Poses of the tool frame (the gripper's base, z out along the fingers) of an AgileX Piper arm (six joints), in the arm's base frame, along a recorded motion.
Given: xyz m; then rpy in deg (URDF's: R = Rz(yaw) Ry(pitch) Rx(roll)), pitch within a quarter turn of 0, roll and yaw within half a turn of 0.
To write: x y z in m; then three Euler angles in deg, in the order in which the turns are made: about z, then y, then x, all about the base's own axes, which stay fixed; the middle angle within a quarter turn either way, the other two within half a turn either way. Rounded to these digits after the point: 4 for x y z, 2 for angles.
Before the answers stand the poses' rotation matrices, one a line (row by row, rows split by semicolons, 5 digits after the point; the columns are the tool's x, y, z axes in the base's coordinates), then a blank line. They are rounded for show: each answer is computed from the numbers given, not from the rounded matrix.
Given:
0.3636 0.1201 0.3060 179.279 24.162 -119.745
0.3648 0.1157 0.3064 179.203 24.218 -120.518
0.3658 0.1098 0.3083 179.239 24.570 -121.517
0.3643 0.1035 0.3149 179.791 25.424 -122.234
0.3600 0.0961 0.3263 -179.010 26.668 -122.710
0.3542 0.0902 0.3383 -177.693 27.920 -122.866
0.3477 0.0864 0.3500 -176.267 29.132 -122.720
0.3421 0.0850 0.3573 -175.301 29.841 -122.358
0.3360 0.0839 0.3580 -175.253 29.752 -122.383
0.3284 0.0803 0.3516 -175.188 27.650 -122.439
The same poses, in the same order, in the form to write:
-0.45267 -0.87073 0.19214; -0.79218 0.49163 0.36160; -0.40932 0.01148 -0.91232
-0.46312 -0.86428 0.19631; -0.78565 0.50284 0.36041; -0.41021 0.01269 -0.91190
-0.47542 -0.85530 0.20602; -0.77530 0.51800 0.36138; -0.41580 0.01208 -0.90937
-0.48172 -0.84671 0.22590; -0.76396 0.53205 0.36509; -0.42931 0.00329 -0.90315
-0.48290 -0.83710 0.25704; -0.75191 0.54683 0.36825; -0.44882 -0.01544 -0.89349
-0.47951 -0.82903 0.28771; -0.74217 0.55807 0.37113; -0.46824 -0.03557 -0.88289
-0.47216 -0.82240 0.31736; -0.73490 0.56605 0.37351; -0.48682 -0.05687 -0.87165
-0.46424 -0.82006 0.33462; -0.73272 0.56784 0.37507; -0.49759 -0.07106 -0.86449
-0.46498 -0.81960 0.33475; -0.73317 0.56842 0.37331; -0.49625 -0.07185 -0.86520
-0.47514 -0.82011 0.31885; -0.74758 0.56737 0.34528; -0.46407 -0.07431 -0.88268

0.3636 0.1201 0.3060 117.47 11.08 -158.38
0.3648 0.1157 0.3064 118.18 11.32 -158.43
0.3658 0.1098 0.3083 119.07 11.89 -158.33
0.3643 0.1035 0.3149 119.64 13.06 -157.99
0.3600 0.0961 0.3263 119.98 14.89 -157.60
0.3542 0.0902 0.3383 120.04 16.72 -157.20
0.3477 0.0864 0.3500 119.86 18.50 -156.80
0.3421 0.0850 0.3573 119.51 19.55 -156.55
0.3360 0.0839 0.3580 119.57 19.56 -156.66
0.3284 0.0803 0.3516 120.09 18.59 -158.64

